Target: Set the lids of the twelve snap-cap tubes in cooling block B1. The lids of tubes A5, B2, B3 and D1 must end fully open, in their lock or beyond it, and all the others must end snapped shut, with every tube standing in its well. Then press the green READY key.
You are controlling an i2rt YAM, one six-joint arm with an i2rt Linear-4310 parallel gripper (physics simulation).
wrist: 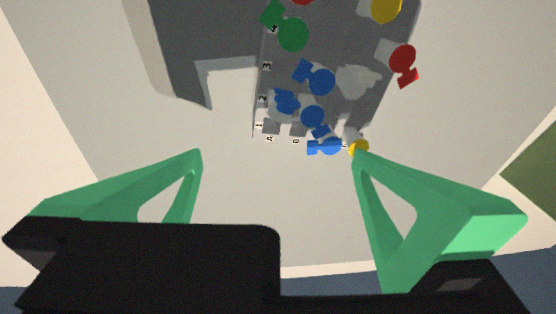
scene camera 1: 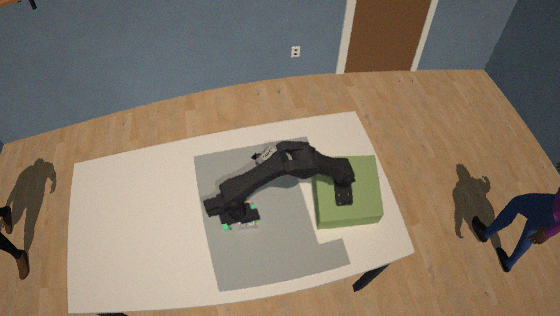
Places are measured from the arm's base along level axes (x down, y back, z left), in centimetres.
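Where they show: gripper, fingertip midpoint: point(wrist: 277, 157) point(scene camera 1: 242, 225); arm's base, link origin: point(scene camera 1: 342, 182).
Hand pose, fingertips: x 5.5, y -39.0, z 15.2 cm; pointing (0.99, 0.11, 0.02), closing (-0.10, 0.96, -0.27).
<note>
Things, the pixels of their top centre, and the offset from my fingertips. Level surfaces: height alone.
- Cooling block B1, top centre: point(wrist: 334, 59) point(scene camera 1: 246, 213) dx +1.3, dy +1.6, dz -6.0 cm
- green lid, top centre: point(wrist: 293, 35) dx -0.6, dy -1.3, dz -6.6 cm
- white lid, top centre: point(wrist: 367, 96) dx -1.6, dy +2.5, dz -5.4 cm
- red lid, top centre: point(wrist: 403, 59) dx -0.3, dy +4.2, dz -7.2 cm
- yellow lid, top centre: point(wrist: 358, 149) dx -0.3, dy +4.7, dz -1.9 cm
- grey mat, surface height: dx +4.3 cm
- white table, surface height: dx +4.6 cm
Cooling block B1 point(scene camera 1: 248, 227) point(wrist: 278, 56) lies mostly under my gripper in the scene view; part of it shows at the upper middle of the wrist view. My gripper point(scene camera 1: 240, 216) point(wrist: 277, 157) is open, with nothing between its fingers. In the wrist view, a green lid point(wrist: 293, 34) is near row mark 4. Several blue lids sit lower, including one near mark 3 point(wrist: 321, 82), one near mark 2 point(wrist: 286, 101) and one at the near edge point(wrist: 330, 146). A white lid point(wrist: 354, 80) and red lid point(wrist: 402, 58) are to the right. A yellow lid point(wrist: 358, 147) overlaps the right fingertip; contact is unclear. The READY key is not discernible.
The grey mat point(scene camera 1: 270, 260) lies on the white table point(scene camera 1: 130, 240). A green box point(scene camera 1: 367, 190) stands under the arm's base at the right. The arm stretches over the mat and hides part of it. A person point(scene camera 1: 530, 215) stands beyond the table's right side.
</note>
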